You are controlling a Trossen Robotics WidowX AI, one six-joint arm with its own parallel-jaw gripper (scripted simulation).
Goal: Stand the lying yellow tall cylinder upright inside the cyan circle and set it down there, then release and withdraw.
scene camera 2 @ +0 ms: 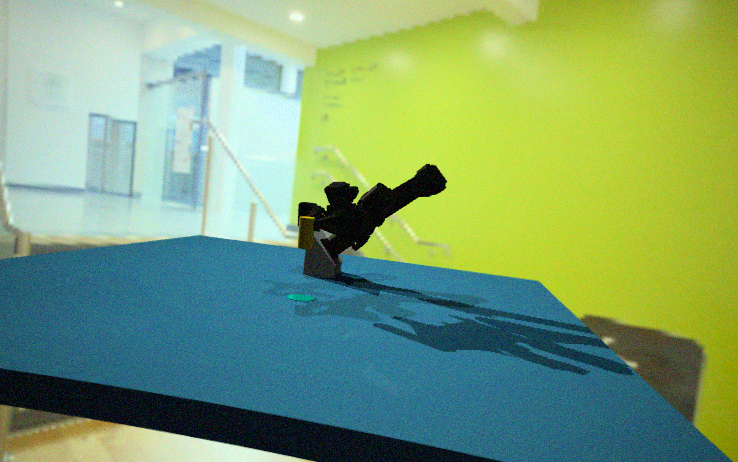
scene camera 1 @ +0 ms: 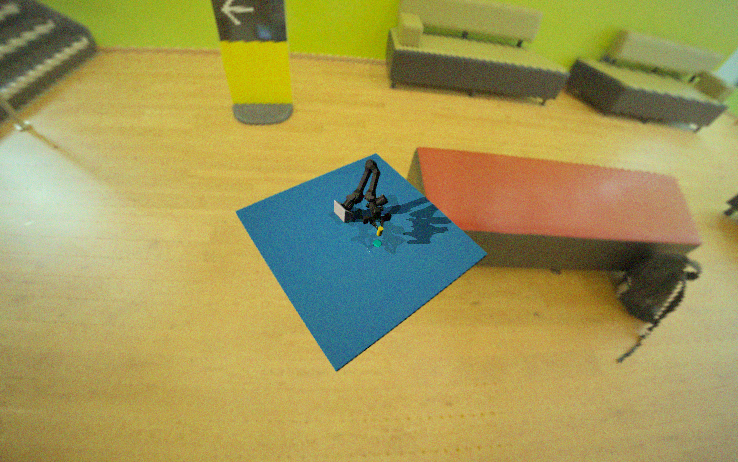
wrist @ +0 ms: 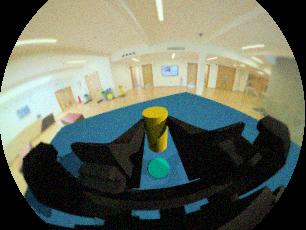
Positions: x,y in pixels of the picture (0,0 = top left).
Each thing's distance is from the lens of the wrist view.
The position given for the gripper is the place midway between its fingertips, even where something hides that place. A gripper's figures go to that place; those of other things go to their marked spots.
gripper (wrist: 155,120): 0.10 m
yellow tall cylinder (wrist: 156,118): 0.08 m
